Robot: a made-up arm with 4 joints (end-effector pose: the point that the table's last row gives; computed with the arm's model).
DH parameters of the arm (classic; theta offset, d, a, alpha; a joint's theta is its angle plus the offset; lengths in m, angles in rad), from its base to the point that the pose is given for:
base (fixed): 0 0.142 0 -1.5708
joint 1: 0 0.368 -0.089 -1.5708
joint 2: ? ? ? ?
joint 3: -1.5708 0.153 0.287 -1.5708
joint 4: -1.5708 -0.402 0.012 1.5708
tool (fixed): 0 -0.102 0 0
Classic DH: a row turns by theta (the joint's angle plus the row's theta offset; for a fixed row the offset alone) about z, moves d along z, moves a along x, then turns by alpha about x.
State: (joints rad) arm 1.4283 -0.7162 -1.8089 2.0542
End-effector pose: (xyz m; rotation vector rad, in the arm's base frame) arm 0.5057 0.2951 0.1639 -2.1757 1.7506 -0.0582
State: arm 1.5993 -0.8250 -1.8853 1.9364
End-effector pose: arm 0.5160 0.3241 0.0900 -2.1386 1.6421 0.2996
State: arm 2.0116 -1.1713 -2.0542 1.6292
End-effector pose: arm 0.4958 0.3870 -0.0871 -1.6714 1.3835 1.0772
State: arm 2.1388 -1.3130 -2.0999 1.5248
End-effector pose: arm 0.4783 0.4034 -0.1389 -1.4183 1.3031 1.2520
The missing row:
joint 2: -1.5708 -0.054 0.002 -1.5708
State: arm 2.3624 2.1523 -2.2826 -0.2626
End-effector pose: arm 0.5802 0.2220 -0.1398 1.0789 -1.3230 -0.7517
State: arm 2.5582 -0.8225 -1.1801 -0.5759
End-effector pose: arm -0.1916 0.1951 -0.3275 0.7646 1.1932 1.1836
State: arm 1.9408 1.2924 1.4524 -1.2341
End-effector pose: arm -0.4399 0.1964 0.0635 -1.0231 -0.3758 -1.1648
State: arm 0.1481 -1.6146 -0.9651 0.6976
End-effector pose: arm 0.4603 0.4879 0.2474 -1.0763 -0.1213 1.1799
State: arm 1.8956 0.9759 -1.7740 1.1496
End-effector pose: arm 0.5720 0.1745 0.2230 1.9442 -1.4991 0.0685
